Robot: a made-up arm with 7 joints.
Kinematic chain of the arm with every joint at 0, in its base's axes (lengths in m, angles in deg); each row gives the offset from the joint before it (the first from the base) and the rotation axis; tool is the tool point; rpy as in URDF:
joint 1: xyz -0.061 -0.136 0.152 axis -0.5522 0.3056 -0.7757
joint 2: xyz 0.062 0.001 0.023 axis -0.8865 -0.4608 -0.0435
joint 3: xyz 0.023 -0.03 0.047 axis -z
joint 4: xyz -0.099 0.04 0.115 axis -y
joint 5: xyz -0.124 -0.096 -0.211 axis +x
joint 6: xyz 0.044 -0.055 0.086 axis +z
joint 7: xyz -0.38 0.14 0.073 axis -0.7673 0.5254 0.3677
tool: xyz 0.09 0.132 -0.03 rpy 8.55 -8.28 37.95
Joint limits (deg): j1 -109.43..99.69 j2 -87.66..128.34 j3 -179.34..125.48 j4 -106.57..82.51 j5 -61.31..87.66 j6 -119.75..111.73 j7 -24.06..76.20
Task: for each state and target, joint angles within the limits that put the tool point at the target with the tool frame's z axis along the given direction. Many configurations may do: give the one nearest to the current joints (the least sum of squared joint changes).
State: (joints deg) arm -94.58 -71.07 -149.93 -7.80 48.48 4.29 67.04
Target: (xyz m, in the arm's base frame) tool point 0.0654 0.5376 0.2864 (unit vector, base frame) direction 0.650 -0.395 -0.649
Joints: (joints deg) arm -81.75 -80.20 -168.36 -12.76 15.09 1.00 76.20
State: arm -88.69 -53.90 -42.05 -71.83 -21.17 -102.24 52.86
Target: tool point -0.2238 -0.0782 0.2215 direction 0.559 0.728 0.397
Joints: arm -93.24 -35.01 -26.37 -29.65 6.40 -119.75 69.58
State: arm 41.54 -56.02 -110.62 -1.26 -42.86 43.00 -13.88
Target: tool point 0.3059 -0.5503 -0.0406 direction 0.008 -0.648 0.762
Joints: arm 5.37 -15.58 -145.42 12.81 -59.97 27.94 -24.06
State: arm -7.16 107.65 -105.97 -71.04 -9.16 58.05 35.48
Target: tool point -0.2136 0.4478 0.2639 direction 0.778 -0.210 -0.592
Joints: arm -23.40 109.86 -86.37 -105.62 -21.89 77.18 -6.84
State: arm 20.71 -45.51 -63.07 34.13 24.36 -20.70 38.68
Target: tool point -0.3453 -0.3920 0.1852 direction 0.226 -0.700 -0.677
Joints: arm 18.60 -86.72 -37.57 20.23 55.16 -18.93 19.97
